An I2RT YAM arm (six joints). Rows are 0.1 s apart.
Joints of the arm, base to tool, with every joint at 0 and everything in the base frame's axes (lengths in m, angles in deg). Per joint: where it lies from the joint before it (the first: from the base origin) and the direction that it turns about. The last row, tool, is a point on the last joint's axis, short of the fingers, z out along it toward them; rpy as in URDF.
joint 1: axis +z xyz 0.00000 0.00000 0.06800
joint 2: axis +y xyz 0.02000 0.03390 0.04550
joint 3: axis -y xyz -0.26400 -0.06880 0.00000
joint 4: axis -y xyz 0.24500 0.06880 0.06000
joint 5: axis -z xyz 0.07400 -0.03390 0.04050
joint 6: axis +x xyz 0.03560 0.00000 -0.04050
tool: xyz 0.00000 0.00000 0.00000 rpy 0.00 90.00 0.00
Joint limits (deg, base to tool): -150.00..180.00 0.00..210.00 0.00..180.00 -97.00..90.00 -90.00..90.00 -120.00..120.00
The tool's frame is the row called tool.
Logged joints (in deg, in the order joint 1, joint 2, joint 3, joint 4, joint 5, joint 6), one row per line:
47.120 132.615 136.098 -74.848 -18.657 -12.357
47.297 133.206 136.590 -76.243 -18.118 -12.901
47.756 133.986 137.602 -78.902 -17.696 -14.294
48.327 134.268 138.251 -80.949 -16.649 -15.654
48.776 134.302 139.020 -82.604 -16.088 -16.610
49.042 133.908 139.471 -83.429 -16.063 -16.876
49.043 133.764 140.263 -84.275 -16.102 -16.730
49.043 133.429 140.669 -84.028 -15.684 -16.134
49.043 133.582 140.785 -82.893 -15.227 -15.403
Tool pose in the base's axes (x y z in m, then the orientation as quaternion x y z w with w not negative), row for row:
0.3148 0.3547 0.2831 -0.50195 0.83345 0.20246 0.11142
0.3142 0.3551 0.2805 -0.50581 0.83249 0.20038 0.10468
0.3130 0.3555 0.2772 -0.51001 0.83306 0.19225 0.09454
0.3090 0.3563 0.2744 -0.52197 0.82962 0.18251 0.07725
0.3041 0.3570 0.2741 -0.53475 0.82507 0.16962 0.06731
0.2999 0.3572 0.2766 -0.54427 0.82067 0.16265 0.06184
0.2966 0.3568 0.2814 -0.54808 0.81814 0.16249 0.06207
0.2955 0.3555 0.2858 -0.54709 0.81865 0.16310 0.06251
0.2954 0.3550 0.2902 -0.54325 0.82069 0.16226 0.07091
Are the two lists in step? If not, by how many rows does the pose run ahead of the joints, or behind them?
The pose runs 1 row behind the joints: the pose in row i belongs to the joints in row i - 1.
